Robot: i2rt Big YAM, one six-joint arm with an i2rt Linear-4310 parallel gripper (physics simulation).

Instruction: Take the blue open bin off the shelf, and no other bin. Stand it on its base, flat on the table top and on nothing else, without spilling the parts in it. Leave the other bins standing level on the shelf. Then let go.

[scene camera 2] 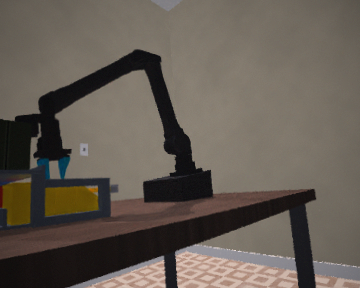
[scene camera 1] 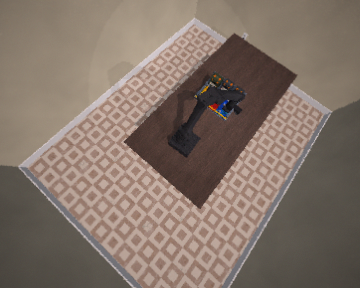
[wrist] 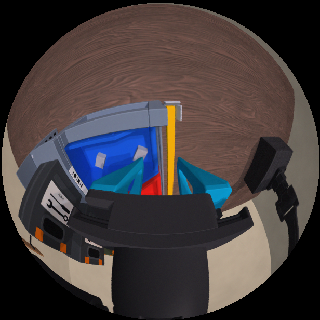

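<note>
The blue open bin sits in the grey shelf, with two small pale grey parts visible inside it in the wrist view. A red bin sits beside it, partly hidden by my gripper. A yellow bin shows through the shelf's side. My gripper points down, partly open and empty, near the shelf's top. In the wrist view, one teal finger overlaps the blue and red bins, the other lies across the yellow front strip.
Dark cases with orange latches stand along the shelf's back side; one bears a tool label. The shelf stands on the brown wooden table. The arm's black base stands on the same table.
</note>
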